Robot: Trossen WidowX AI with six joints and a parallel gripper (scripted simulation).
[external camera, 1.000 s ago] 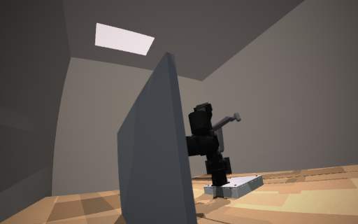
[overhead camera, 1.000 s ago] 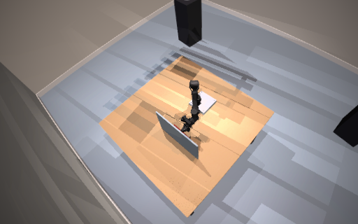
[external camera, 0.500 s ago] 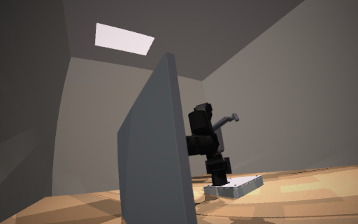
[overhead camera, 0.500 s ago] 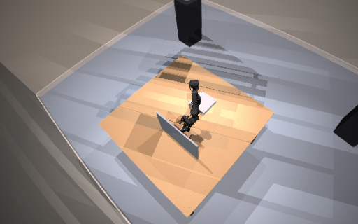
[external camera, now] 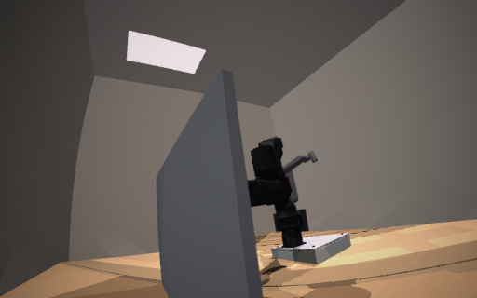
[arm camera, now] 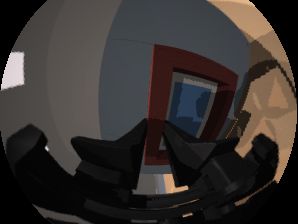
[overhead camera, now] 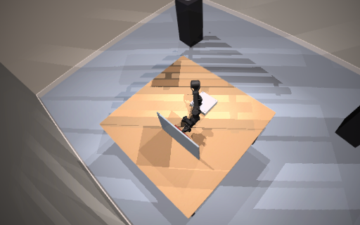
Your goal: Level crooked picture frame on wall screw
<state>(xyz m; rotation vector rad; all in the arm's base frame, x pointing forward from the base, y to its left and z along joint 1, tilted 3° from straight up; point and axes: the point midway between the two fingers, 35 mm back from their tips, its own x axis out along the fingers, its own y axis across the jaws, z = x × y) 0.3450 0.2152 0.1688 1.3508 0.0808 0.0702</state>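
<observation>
Now: the red picture frame 10 mm ahead of my gripper tip, 10 mm to the right of it and 50 mm below it. Round my gripper tip: grey wall panel: 20 mm ahead, 20 mm to the right, 60 mm below.
</observation>
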